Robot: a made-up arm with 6 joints. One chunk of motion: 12 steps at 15 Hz.
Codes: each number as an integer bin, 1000 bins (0 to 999) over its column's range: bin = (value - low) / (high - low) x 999, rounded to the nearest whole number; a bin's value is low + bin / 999 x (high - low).
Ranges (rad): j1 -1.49..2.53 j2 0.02..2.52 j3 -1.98..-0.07 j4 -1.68..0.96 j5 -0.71..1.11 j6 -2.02..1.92
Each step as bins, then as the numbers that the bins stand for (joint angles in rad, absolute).
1 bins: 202 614 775 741 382 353
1 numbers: -0.6771 1.5565 -0.4983 0.2782 -0.0141 -0.6278
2 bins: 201 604 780 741 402 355
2 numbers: -0.6812 1.5315 -0.4887 0.2782 0.0224 -0.6199
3 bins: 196 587 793 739 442 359
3 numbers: -0.7013 1.4890 -0.4639 0.2729 0.0952 -0.6041
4 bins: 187 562 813 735 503 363
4 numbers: -0.7375 1.4264 -0.4256 0.2623 0.2064 -0.5883
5 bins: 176 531 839 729 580 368
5 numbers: -0.7818 1.3488 -0.3759 0.2465 0.3467 -0.5686
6 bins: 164 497 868 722 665 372
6 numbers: -0.8301 1.2637 -0.3205 0.2280 0.5015 -0.5529
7 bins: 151 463 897 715 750 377
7 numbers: -0.8824 1.1787 -0.2650 0.2095 0.6564 -0.5331
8 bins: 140 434 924 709 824 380
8 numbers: -0.9266 1.1061 -0.2134 0.1936 0.7912 -0.5213
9 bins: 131 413 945 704 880 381
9 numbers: -0.9629 1.0535 -0.1732 0.1804 0.8932 -0.5174
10 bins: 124 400 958 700 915 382
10 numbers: -0.9910 1.0210 -0.1484 0.1698 0.9570 -0.5134
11 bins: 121 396 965 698 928 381
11 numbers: -1.0031 1.0110 -0.1350 0.1646 0.9807 -0.5174
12 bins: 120 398 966 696 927 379
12 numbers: -1.0071 1.0160 -0.1331 0.1593 0.9788 -0.5252
